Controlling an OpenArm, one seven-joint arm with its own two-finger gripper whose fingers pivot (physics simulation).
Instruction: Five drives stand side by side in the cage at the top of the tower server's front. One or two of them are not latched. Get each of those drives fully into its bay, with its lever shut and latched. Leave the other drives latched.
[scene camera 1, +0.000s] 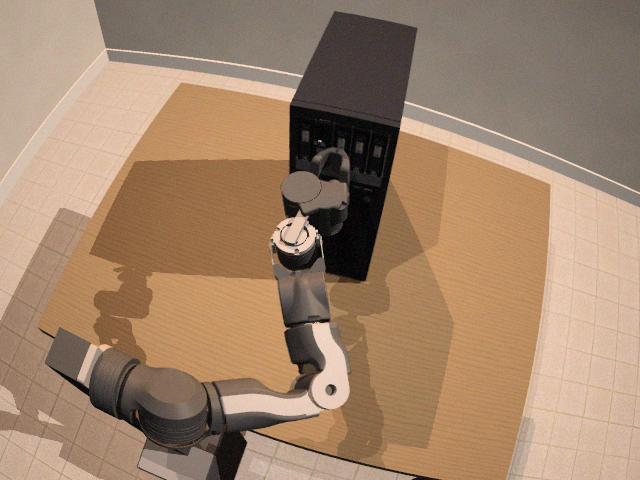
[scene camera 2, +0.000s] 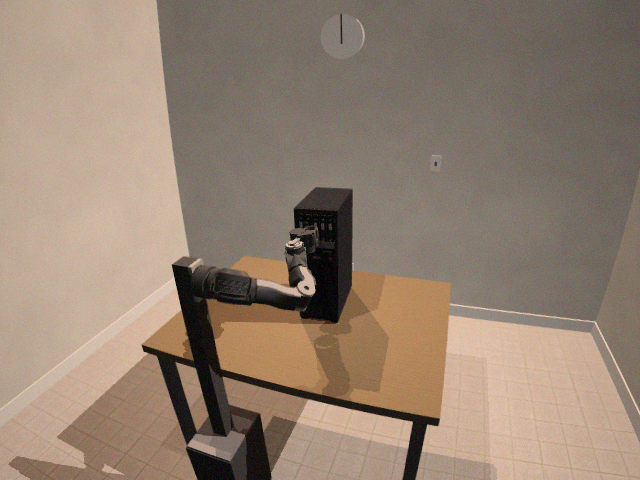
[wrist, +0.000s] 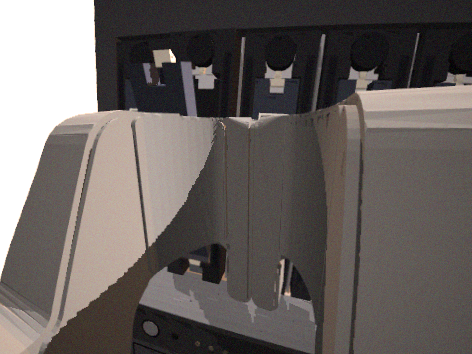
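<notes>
The black tower server (scene camera 1: 356, 67) (scene camera 2: 330, 198) (wrist: 300, 15) stands upright with five drives at its top front. The second drive from the left has its lever (scene camera 1: 319, 141) (wrist: 170, 92) standing out from the front; in the wrist view it leans over part of the first drive. How deep that drive sits cannot be told. The first drive (scene camera 1: 305, 135), third drive (scene camera 1: 341, 140) (wrist: 276, 100), fourth drive (scene camera 1: 360, 146) and fifth drive (scene camera 1: 377, 150) look flush, levers upright. My gripper (scene camera 1: 332, 153) (scene camera 2: 313, 229) (wrist: 262, 208) is shut and empty, before the cage, hiding lower parts of the middle drives.
The server stands on a wooden table (scene camera 1: 491, 258) (scene camera 2: 413, 330). A grey ledge (wrist: 175, 295) and a dark panel with a round button (wrist: 150, 328) lie below the cage. My arm (scene camera 1: 305, 297) (scene camera 2: 279, 294) reaches in from the front left. A grey wall (scene camera 2: 248, 129) rises behind.
</notes>
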